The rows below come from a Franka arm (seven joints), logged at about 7 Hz.
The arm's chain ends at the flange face. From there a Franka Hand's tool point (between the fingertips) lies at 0.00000 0.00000 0.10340 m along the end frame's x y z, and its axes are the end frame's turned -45 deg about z.
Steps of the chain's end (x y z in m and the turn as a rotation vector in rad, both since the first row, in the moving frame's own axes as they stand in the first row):
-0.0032, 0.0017, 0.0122, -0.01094, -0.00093, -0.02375
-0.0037, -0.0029, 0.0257, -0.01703, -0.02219, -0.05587
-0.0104, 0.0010, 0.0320, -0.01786, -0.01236, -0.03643
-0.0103, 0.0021, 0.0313, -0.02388, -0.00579, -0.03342
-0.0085, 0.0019, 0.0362, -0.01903, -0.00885, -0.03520
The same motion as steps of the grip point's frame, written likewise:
-0.0043, -0.0003, 0.0122, -0.00708, -0.00839, -0.02375
-0.0034, -0.0050, 0.0257, 0.00365, -0.02773, -0.05587
-0.0103, -0.0062, 0.0320, -0.00389, -0.02137, -0.03643
-0.0109, -0.0044, 0.0313, -0.01279, -0.02098, -0.03342
-0.0094, -0.0039, 0.0362, -0.00720, -0.01971, -0.03520

